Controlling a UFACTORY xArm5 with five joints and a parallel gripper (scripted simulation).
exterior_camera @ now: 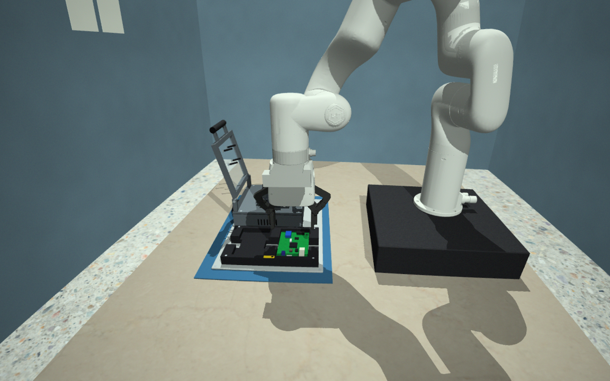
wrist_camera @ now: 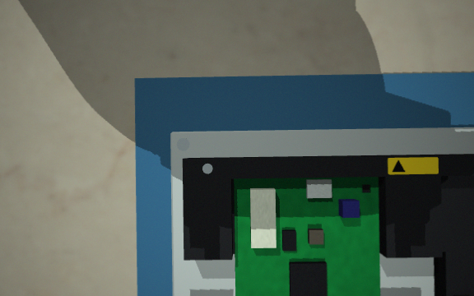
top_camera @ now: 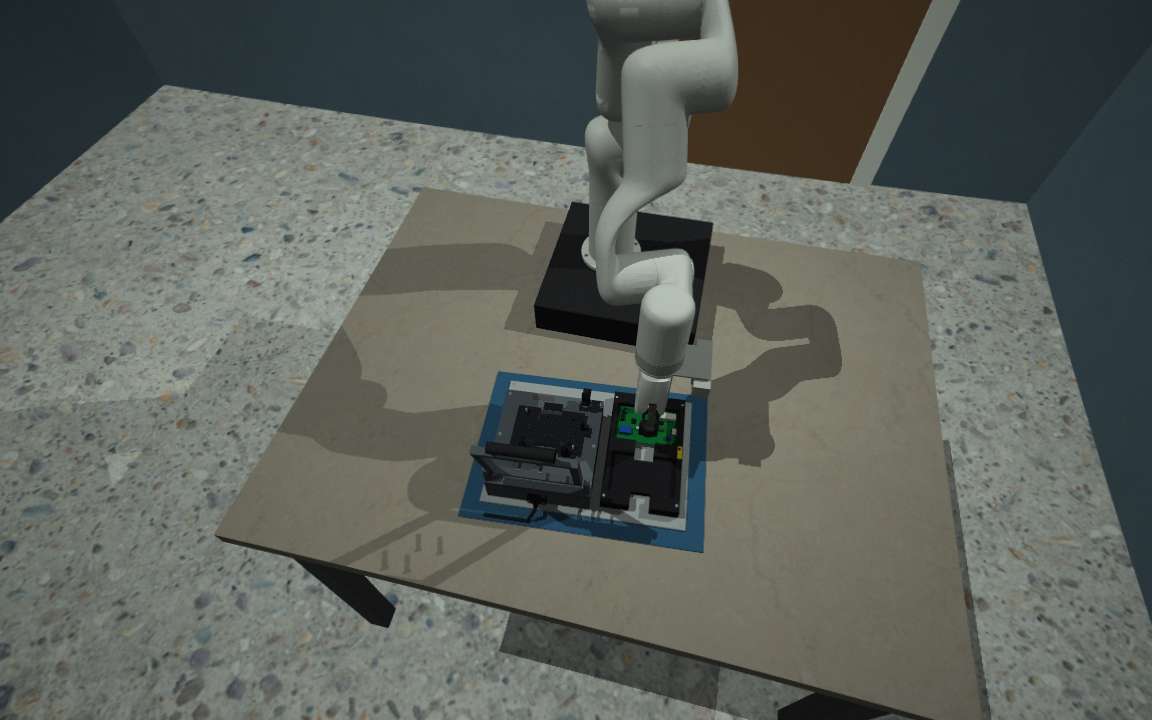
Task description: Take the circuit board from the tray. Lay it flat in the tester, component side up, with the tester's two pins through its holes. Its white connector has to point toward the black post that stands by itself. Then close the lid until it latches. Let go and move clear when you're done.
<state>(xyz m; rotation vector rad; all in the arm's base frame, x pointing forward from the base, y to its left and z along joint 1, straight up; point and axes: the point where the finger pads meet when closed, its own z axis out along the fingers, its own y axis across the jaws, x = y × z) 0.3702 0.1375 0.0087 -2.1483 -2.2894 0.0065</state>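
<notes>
My gripper is now 6 cm above the green circuit board. From my hand the other things lie so: framed lid (19 cm ahead, 16 cm to the right, 10 cm above); grey tester (13 cm to the right, 10 cm ahead, 3 cm above); black nest (16 cm to the right, 8 cm ahead, 1 cm below).
</notes>
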